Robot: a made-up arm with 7 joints. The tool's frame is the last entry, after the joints.
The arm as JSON. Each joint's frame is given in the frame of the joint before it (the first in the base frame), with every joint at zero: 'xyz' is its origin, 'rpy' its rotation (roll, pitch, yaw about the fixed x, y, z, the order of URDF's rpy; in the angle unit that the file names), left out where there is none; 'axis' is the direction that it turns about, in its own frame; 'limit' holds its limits. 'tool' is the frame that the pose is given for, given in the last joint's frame.
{
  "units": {
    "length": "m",
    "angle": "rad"
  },
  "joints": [
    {
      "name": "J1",
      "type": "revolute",
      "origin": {
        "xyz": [
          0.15,
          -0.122,
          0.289
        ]
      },
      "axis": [
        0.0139,
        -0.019,
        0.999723
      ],
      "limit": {
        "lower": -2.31,
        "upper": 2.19
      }
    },
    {
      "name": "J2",
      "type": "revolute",
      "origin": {
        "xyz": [
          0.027,
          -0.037,
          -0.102
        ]
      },
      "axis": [
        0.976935,
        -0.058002,
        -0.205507
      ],
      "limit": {
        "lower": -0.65,
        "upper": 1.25
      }
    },
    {
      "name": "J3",
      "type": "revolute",
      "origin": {
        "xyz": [
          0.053,
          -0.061,
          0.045
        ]
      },
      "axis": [
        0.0,
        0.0,
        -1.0
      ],
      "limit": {
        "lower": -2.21,
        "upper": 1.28
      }
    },
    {
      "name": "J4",
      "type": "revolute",
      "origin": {
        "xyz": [
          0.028,
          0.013,
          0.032
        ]
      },
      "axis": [
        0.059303,
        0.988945,
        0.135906
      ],
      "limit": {
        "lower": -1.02,
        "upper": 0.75
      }
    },
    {
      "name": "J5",
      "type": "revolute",
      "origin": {
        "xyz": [
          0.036,
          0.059,
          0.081
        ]
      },
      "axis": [
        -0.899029,
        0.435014,
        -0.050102
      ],
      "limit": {
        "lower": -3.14,
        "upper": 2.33
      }
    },
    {
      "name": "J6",
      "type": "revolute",
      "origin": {
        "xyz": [
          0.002,
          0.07,
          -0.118
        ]
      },
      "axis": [
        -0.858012,
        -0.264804,
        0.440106
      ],
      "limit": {
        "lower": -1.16,
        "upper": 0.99
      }
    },
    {
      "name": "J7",
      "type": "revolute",
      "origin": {
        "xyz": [
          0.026,
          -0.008,
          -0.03
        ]
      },
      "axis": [
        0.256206,
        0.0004,
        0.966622
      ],
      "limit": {
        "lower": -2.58,
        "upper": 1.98
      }
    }
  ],
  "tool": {
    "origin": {
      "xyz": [
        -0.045,
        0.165,
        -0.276
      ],
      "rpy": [
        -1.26,
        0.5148,
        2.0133
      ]
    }
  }
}
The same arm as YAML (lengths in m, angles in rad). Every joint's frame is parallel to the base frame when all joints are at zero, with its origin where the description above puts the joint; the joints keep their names.
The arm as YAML. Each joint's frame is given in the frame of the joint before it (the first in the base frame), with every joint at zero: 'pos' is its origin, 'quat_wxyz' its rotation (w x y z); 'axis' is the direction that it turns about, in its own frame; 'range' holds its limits. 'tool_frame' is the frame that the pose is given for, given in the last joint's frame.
length_unit: m
angle_unit: rad
joints:
  - joint: J1
    pos: [0.15, -0.122, 0.289]
    quat_wxyz: [1.0, 0.0, 0.0, 0.0]
    axis: [0.0139, -0.019, 0.999723]
    range: [-2.31, 2.19]
  - joint: J2
    pos: [0.027, -0.037, -0.102]
    quat_wxyz: [1.0, 0.0, 0.0, 0.0]
    axis: [0.976935, -0.058002, -0.205507]
    range: [-0.65, 1.25]
  - joint: J3
    pos: [0.053, -0.061, 0.045]
    quat_wxyz: [1.0, 0.0, 0.0, 0.0]
    axis: "-z"
    range: [-2.21, 1.28]
  - joint: J4
    pos: [0.028, 0.013, 0.032]
    quat_wxyz: [1.0, 0.0, 0.0, 0.0]
    axis: [0.059303, 0.988945, 0.135906]
    range: [-1.02, 0.75]
  - joint: J5
    pos: [0.036, 0.059, 0.081]
    quat_wxyz: [1.0, 0.0, 0.0, 0.0]
    axis: [-0.899029, 0.435014, -0.050102]
    range: [-3.14, 2.33]
  - joint: J6
    pos: [0.002, 0.07, -0.118]
    quat_wxyz: [1.0, 0.0, 0.0, 0.0]
    axis: [-0.858012, -0.264804, 0.440106]
    range: [-1.16, 0.99]
  - joint: J7
    pos: [0.026, -0.008, -0.03]
    quat_wxyz: [1.0, 0.0, 0.0, 0.0]
    axis: [0.256206, 0.0004, 0.966622]
    range: [-2.58, 1.98]
tool_frame:
  pos: [-0.045, 0.165, -0.276]
  quat_wxyz: [0.291077, -0.478458, -0.371467, 0.740516]

